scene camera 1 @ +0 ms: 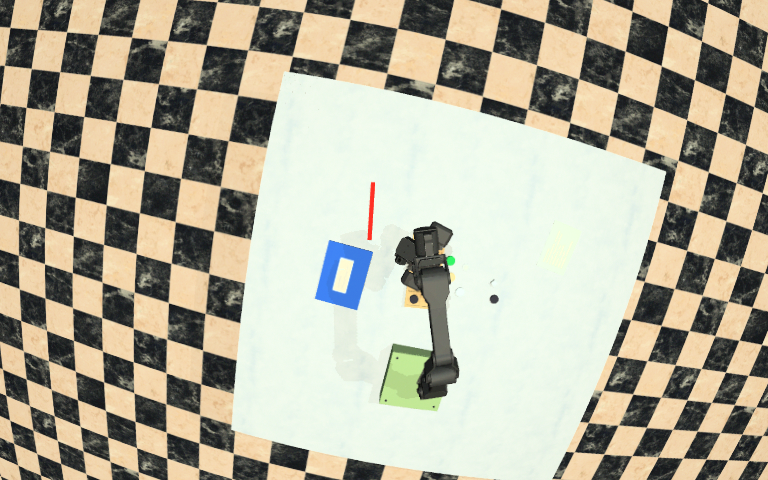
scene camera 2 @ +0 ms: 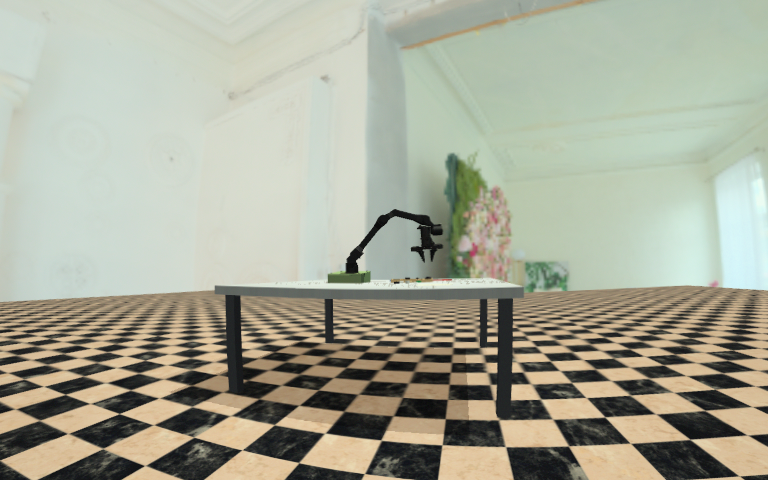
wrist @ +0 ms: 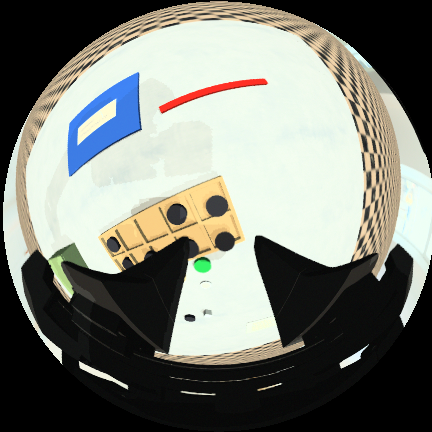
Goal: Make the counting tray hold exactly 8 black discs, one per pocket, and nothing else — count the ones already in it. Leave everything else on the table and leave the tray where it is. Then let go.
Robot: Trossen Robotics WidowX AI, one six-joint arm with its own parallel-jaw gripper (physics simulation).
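The tan counting tray (scene camera 1: 408, 290) (scene camera 2: 395, 280) (wrist: 200, 190) has two rows of pockets. In the wrist view, its far row holds black discs at the base end (wrist: 113, 244) and in two pockets at the other end (wrist: 176, 214) (wrist: 217, 205); two pockets between them are empty. Its near row shows several black discs, one of them (wrist: 224, 241) in the end pocket; a finger hides part of this row. A loose black disc (scene camera 1: 493, 298) (wrist: 190, 317) lies on the table beyond the tray. My gripper (scene camera 2: 428, 260) (wrist: 221, 241) is partly open and empty, above the tray's end.
A green disc (scene camera 1: 450, 260) (wrist: 202, 265) lies beside the tray, with a tan disc (scene camera 1: 452, 276), a white disc (scene camera 1: 459, 292) and a small grey piece (scene camera 1: 492, 281) (wrist: 207, 312) nearby. Also there: a blue board (scene camera 1: 324, 285) (wrist: 131, 112), red bar (scene camera 1: 371, 210) (wrist: 215, 91) and pale yellow pad (scene camera 1: 557, 246).
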